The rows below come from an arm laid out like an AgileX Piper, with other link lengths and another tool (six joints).
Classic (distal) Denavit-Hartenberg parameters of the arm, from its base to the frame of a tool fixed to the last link. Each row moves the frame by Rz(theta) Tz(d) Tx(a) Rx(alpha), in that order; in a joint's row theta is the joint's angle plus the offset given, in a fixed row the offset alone. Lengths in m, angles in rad.
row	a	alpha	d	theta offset
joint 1	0	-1.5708	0.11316	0
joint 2	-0.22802	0	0	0.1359
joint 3	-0.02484	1.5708	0	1.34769
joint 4	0	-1.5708	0.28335	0
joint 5	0	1.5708	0	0
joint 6	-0.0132	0.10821	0.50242	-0.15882
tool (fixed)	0	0	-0.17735	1.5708
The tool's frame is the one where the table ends.
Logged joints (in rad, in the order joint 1, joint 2, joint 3, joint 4, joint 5, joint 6), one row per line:
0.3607 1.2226 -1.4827 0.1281 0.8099 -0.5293
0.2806 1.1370 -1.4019 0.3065 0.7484 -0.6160
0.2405 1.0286 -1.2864 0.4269 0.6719 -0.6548
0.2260 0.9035 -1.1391 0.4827 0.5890 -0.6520
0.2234 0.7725 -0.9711 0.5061 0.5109 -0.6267
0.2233 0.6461 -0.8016 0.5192 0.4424 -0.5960
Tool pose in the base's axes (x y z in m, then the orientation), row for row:
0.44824 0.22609 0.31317 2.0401 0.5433 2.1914
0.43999 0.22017 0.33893 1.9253 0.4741 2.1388
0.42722 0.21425 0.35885 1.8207 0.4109 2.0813
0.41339 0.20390 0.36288 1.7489 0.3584 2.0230
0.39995 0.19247 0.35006 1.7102 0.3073 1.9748
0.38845 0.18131 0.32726 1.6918 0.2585 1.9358
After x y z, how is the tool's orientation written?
As angles about the fixed x, y, z axes (roll, pitch, yaw), in radians.
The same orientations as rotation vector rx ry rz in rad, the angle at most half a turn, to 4 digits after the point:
0.6242 1.9780 0.8560
0.6614 1.9012 0.9813
0.7019 1.8116 1.0832
0.7505 1.7315 1.1430
0.8072 1.6730 1.1789
0.8658 1.6300 1.2026

